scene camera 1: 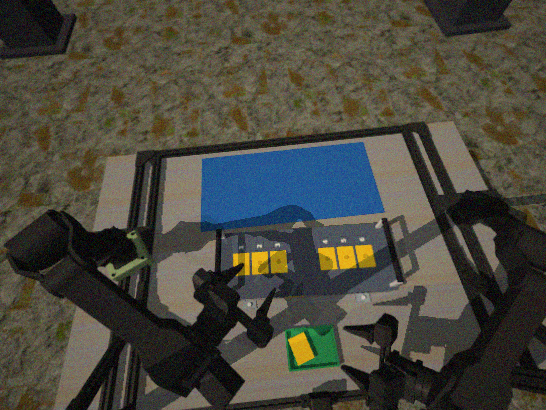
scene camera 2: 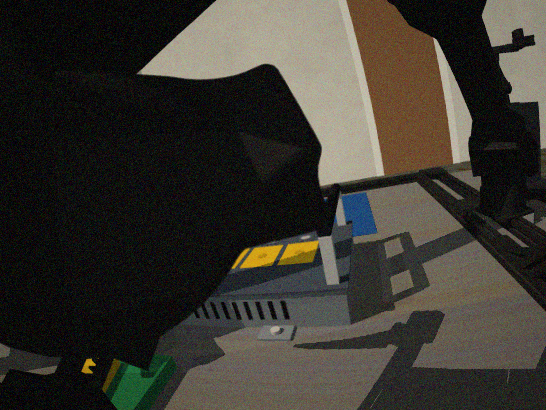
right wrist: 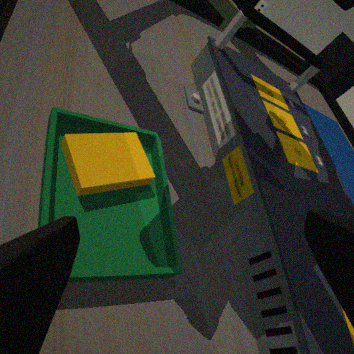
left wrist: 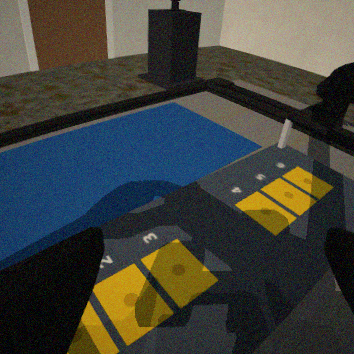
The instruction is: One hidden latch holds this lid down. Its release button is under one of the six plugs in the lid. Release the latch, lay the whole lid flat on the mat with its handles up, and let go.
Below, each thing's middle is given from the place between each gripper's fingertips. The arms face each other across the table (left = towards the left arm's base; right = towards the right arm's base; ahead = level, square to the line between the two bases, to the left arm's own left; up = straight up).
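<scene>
From my right hand, you'd find the green tray [scene camera 2: 129,380] 60 mm to the left and 90 mm below. The blue mat [scene camera 1: 238,191] is 470 mm ahead of my right hand, 50 mm to the left of it and 100 mm below it. Going by its middle, the green tray is nearer to my right hand than to my left gripper.
My left gripper is 100 mm to the left of the green tray and 150 mm past it, and it's 170 mm above it. The blue mat is 110 mm to the right of my left hand, 320 mm ahead of it and 180 mm below it, and by its middle the mat is nearer to my left gripper than to my right hand.
</scene>
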